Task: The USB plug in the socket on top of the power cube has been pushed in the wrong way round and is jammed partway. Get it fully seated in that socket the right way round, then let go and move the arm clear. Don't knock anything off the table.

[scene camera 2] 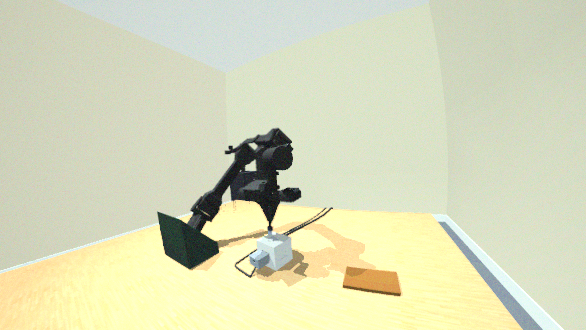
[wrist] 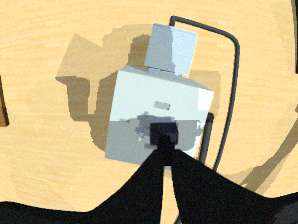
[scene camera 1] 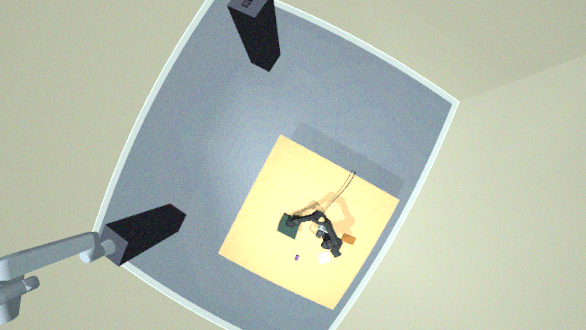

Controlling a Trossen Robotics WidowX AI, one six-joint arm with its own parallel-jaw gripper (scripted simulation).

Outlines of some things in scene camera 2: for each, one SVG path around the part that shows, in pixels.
My gripper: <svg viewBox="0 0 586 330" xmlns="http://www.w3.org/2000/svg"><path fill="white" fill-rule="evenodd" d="M256 170L256 174L253 174L254 182L244 188L239 188L239 198L250 199L258 203L266 219L273 222L280 202L293 203L301 198L301 191L299 188L285 188L278 191L280 189L280 185L277 185L277 175L279 175L279 172L271 169Z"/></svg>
A flat orange pad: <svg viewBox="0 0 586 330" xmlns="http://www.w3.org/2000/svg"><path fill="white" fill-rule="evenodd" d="M347 266L343 280L344 288L401 296L396 272Z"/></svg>
